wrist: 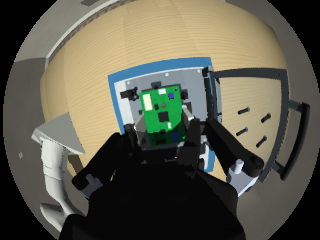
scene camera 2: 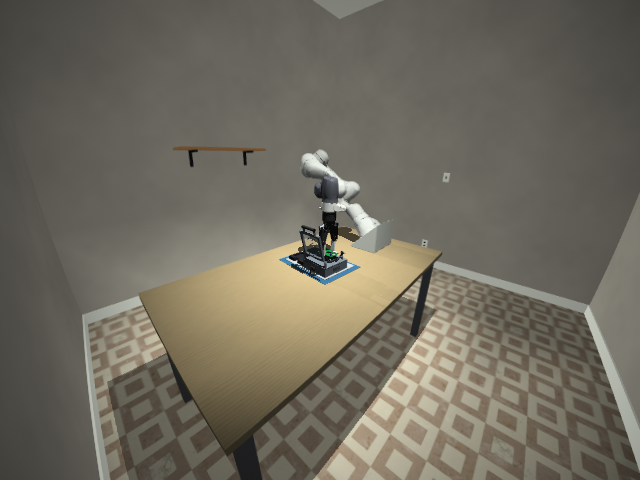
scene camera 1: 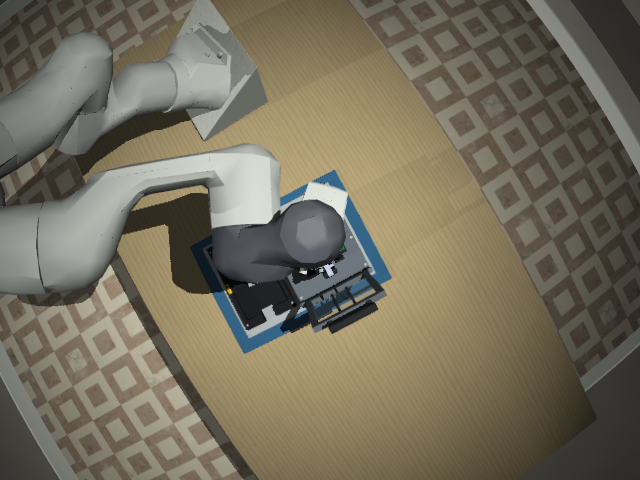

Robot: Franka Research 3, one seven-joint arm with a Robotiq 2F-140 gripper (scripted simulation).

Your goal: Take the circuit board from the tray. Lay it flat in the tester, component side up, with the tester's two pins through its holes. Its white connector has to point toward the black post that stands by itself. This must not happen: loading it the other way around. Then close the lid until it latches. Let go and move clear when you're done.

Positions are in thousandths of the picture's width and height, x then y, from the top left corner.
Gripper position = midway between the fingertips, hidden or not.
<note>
In view: my gripper (wrist: 511,490), a green circuit board (wrist: 508,452) and a tester lid (scene camera 1: 505,649).
The tester lid is seen too in the wrist view (wrist: 808,390).
</note>
